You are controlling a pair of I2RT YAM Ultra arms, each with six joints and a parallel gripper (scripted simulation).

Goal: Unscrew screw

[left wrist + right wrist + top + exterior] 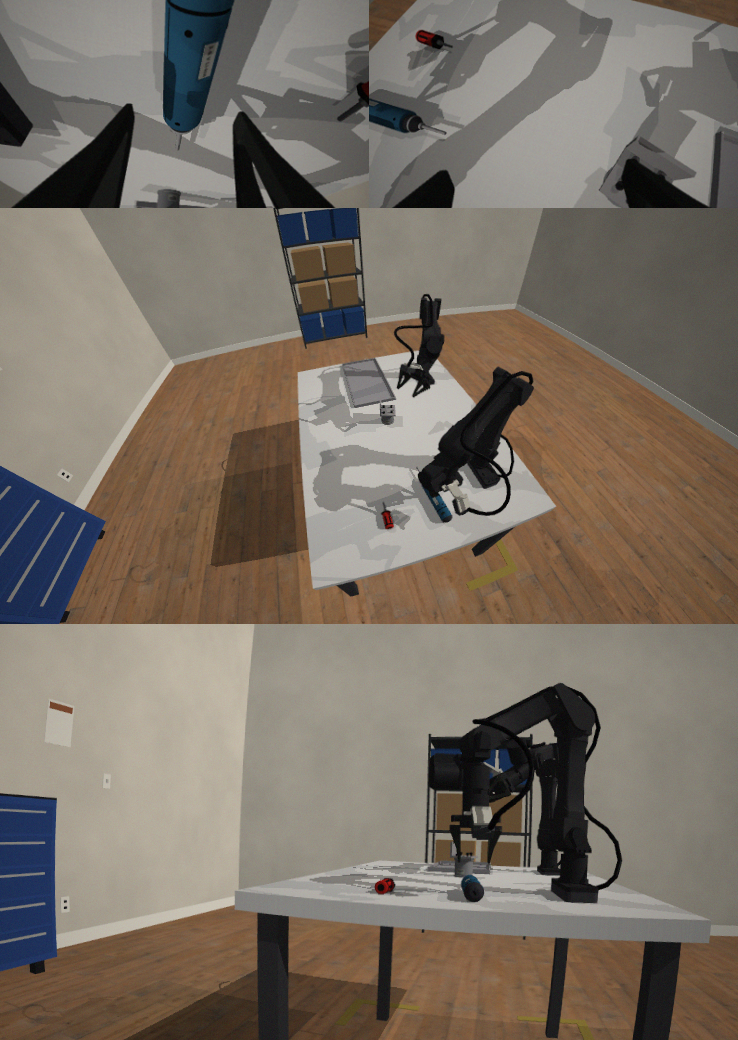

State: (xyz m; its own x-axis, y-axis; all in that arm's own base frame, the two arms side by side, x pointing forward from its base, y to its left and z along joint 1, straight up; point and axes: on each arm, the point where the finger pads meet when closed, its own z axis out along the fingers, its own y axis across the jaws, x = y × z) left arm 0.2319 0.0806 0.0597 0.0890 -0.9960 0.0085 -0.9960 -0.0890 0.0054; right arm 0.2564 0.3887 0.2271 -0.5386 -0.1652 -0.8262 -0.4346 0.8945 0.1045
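My right hand is 160 mm above the grey bracket, 90 mm to the left of it and 50 mm short of it. Round my right hand: bit: 230 mm to the left, 220 mm below, 10 mm ahead; joint module: 210 mm below, 90 mm to the right, 50 mm ahead; red-handled screwdriver: 370 mm to the left, 220 mm below, 170 mm ahead.
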